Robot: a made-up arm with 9 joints. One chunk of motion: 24 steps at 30 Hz.
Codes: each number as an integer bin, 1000 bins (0 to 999) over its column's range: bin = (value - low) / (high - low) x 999, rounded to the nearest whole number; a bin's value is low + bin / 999 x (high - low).
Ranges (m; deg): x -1.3..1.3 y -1.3..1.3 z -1.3..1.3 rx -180..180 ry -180..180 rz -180..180
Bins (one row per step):
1: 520 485 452 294 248 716
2: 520 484 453 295 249 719
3: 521 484 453 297 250 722
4: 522 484 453 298 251 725
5: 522 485 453 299 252 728
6: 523 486 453 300 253 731
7: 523 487 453 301 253 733
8: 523 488 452 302 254 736
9: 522 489 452 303 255 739
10: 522 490 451 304 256 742
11: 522 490 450 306 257 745
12: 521 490 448 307 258 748
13: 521 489 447 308 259 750
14: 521 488 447 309 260 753
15: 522 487 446 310 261 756
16: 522 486 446 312 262 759
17: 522 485 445 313 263 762
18: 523 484 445 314 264 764
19: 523 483 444 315 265 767
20: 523 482 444 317 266 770
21: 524 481 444 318 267 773
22: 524 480 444 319 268 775
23: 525 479 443 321 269 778
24: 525 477 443 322 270 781
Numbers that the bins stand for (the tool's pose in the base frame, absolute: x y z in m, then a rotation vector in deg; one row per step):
1: 0.0534 -0.0377 -0.1236 -74.05 -90.63 78.02
2: 0.0534 -0.0403 -0.1210 -73.69 -90.27 79.10
3: 0.0560 -0.0403 -0.1210 -72.97 -89.91 80.18
4: 0.0586 -0.0403 -0.1210 -72.61 -89.55 81.26
5: 0.0586 -0.0377 -0.1210 -72.25 -89.19 82.34
6: 0.0612 -0.0351 -0.1210 -71.89 -88.83 83.42
7: 0.0612 -0.0325 -0.1210 -71.53 -88.83 84.14
8: 0.0612 -0.0299 -0.1236 -71.17 -88.47 85.23
9: 0.0586 -0.0273 -0.1236 -70.81 -88.11 86.31
10: 0.0586 -0.0247 -0.1262 -70.45 -87.75 87.39
11: 0.0586 -0.0247 -0.1288 -69.73 -87.39 88.47
12: 0.0560 -0.0247 -0.1340 -69.37 -87.03 89.55
13: 0.0560 -0.0273 -0.1366 -69.01 -86.67 90.27
14: 0.0560 -0.0299 -0.1366 -68.65 -86.31 91.35
15: 0.0586 -0.0325 -0.1392 -68.29 -85.95 92.43
16: 0.0586 -0.0351 -0.1392 -67.57 -85.59 93.51
17: 0.0586 -0.0377 -0.1418 -67.21 -85.23 94.59
18: 0.0612 -0.0403 -0.1418 -66.85 -84.86 95.32
19: 0.0612 -0.0429 -0.1444 -66.49 -84.50 96.40
20: 0.0612 -0.0455 -0.1444 -65.77 -84.14 97.48
21: 0.0638 -0.0481 -0.1444 -65.41 -83.78 98.56
22: 0.0638 -0.0508 -0.1444 -65.05 -83.42 99.28
23: 0.0664 -0.0534 -0.1470 -64.32 -83.06 100.36
24: 0.0664 -0.0586 -0.1470 -63.96 -82.70 101.44

